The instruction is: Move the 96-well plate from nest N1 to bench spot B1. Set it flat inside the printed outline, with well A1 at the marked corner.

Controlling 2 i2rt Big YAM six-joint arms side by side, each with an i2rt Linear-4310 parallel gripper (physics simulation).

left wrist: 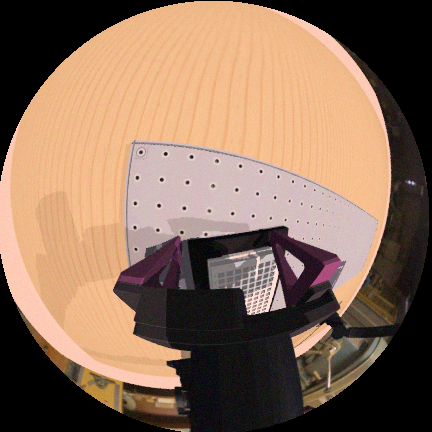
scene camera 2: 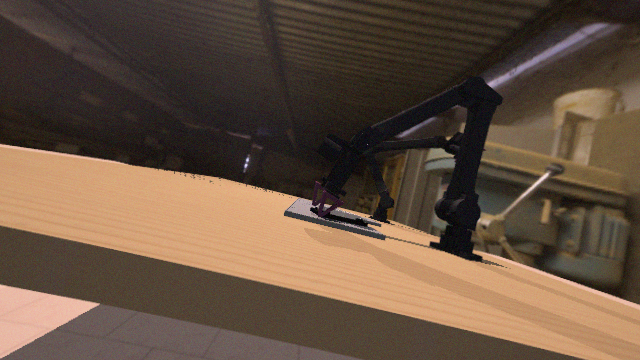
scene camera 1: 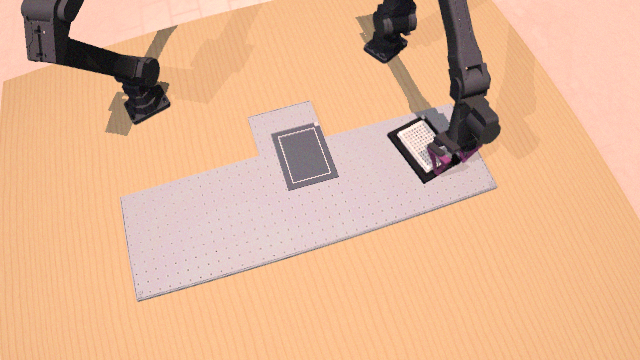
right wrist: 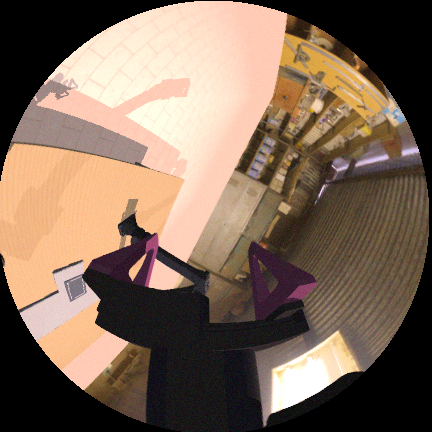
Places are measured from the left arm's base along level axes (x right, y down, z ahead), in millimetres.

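Where they show: left gripper, between the fingertips: (left wrist: 226, 238) (scene camera 2: 316, 210) (scene camera 1: 449, 167); right gripper, between the fingertips: (right wrist: 204, 242); left arm's base, origin of its link: (left wrist: 188, 361) (scene camera 2: 454, 253) (scene camera 1: 385, 47) (right wrist: 126, 224); right arm's base, origin of its link: (scene camera 2: 379, 220) (scene camera 1: 147, 106).
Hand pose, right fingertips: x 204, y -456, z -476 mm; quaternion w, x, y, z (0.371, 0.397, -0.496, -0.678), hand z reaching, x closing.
Each offset is from my right fingertips to the top centre of the thing. "pt": to the spot under its first point. Level surfaces: height alone.
The white 96-well plate @(dx +18, dy +418, dz +778 mm) (scene camera 1: 416, 140) (left wrist: 235, 275) lies in the black nest N1 (scene camera 1: 424, 177) (left wrist: 198, 260) at the right of the board. My left gripper (scene camera 1: 449, 166) (scene camera 2: 320, 207) (left wrist: 226, 238) is open, low over the plate's lower right part. In the left wrist view one finger is beside the nest's left side, the other at the plate's right edge. Contact cannot be told. Bench spot B1 @(pt dx +246, dy +442, dz +576 mm) (scene camera 1: 305, 156) (right wrist: 76, 288) is a dark grey pad with a white outline and a white corner mark @(dx +156, dy +442, dz +528 mm) (scene camera 1: 316, 123). My right gripper (right wrist: 204, 242) is open and empty, away from the board. Well A1 cannot be made out.
The perforated light board @(dy +443 mm) (scene camera 1: 225, 225) (left wrist: 165, 192) lies on the wooden table @(dy +456 mm) (scene camera 1: 350, 305). The right arm's base (scene camera 1: 146, 105) stands at the upper left in scene camera 1, the left arm's base (scene camera 1: 386, 47) at the upper middle. The left forearm reaches down over the board's right end.
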